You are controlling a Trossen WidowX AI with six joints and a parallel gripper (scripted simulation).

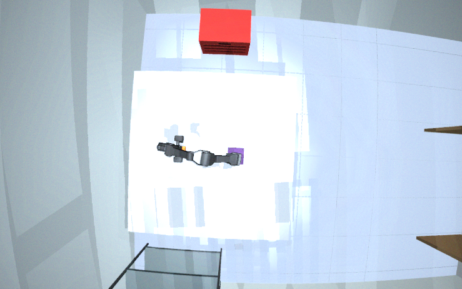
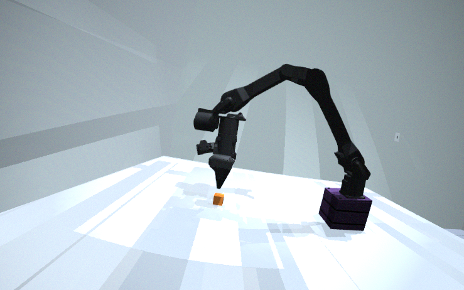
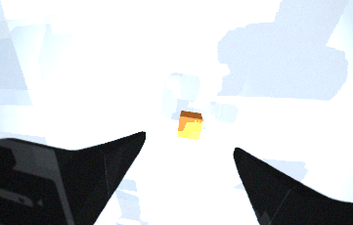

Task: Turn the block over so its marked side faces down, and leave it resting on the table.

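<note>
Right now my gripper tip is 50 mm above the orange block and 10 mm past it.
</note>
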